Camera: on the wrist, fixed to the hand. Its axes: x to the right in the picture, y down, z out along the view.
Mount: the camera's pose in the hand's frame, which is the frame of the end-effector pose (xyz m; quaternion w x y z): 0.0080 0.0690 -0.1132 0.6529 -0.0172 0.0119 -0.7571
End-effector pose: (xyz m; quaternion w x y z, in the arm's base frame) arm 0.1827 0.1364 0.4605 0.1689 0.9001 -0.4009 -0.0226
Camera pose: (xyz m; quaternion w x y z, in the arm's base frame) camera 0.1588 0.1201 0.5901 0.1134 0.8886 0.4221 -0.1388
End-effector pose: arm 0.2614 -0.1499 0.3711 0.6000 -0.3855 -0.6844 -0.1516
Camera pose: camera 0.3902 -0.1777 0.3875 0.2785 0.2580 -0.7290 -0.5696
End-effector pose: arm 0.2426 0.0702 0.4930 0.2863 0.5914 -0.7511 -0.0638
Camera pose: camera 0.2400 0.1105 0.6195 0.1577 0.9507 -0.0381 -0.2643
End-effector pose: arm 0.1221 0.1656 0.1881 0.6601 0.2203 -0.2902 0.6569
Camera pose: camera 0.0638 0.2504 0.1041 0.9356 0.3444 -0.0261 -0.0732
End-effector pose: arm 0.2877 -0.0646 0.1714 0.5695 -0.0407 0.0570 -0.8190
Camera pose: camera 0.3341 -0.0906 0.0497 0.2496 0.0698 -0.0273 0.9654
